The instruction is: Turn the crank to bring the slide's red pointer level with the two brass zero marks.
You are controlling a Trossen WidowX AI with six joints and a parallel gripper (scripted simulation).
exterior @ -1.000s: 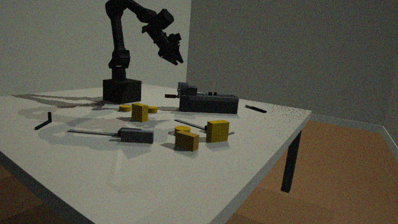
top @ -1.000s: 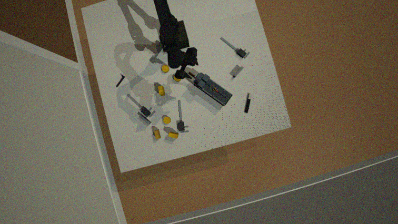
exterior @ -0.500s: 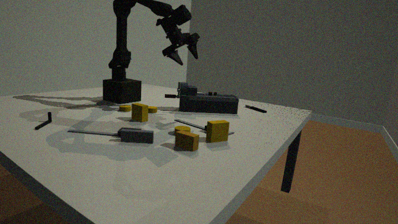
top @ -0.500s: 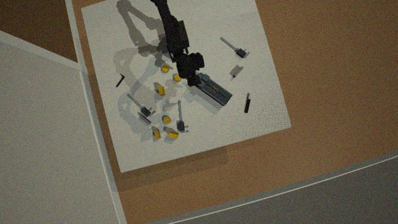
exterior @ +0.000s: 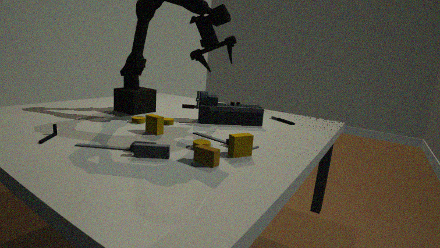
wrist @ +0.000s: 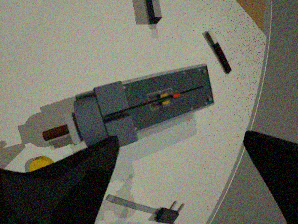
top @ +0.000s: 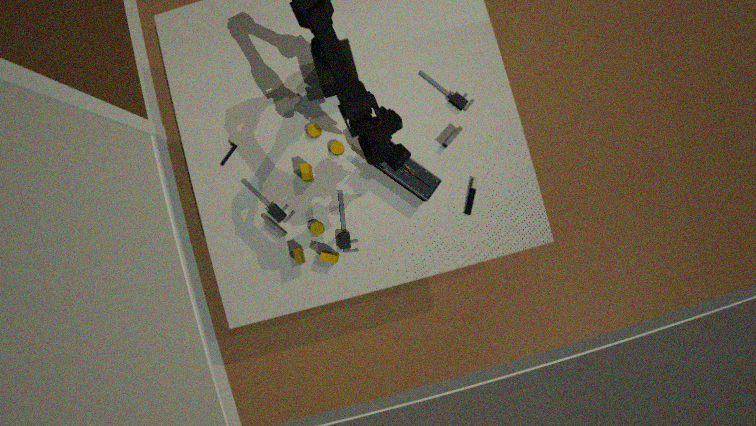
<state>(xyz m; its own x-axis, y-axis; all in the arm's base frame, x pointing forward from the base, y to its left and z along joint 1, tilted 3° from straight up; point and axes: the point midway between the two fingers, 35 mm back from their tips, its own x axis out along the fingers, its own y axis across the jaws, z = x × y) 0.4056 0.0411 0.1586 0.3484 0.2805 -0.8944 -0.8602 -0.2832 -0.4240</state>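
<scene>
My gripper tip is now 7 cm short of the slide, 5 cm to the right of it and 14 cm above it. Also, from my gripper tip: black l-shaped key: 31 cm behind, 53 cm to the right, 21 cm below; then black bar: 22 cm ahead, 25 cm to the left, 22 cm below; then brown crank handle: 11 cm behind, 5 cm to the right, 17 cm below.
</scene>
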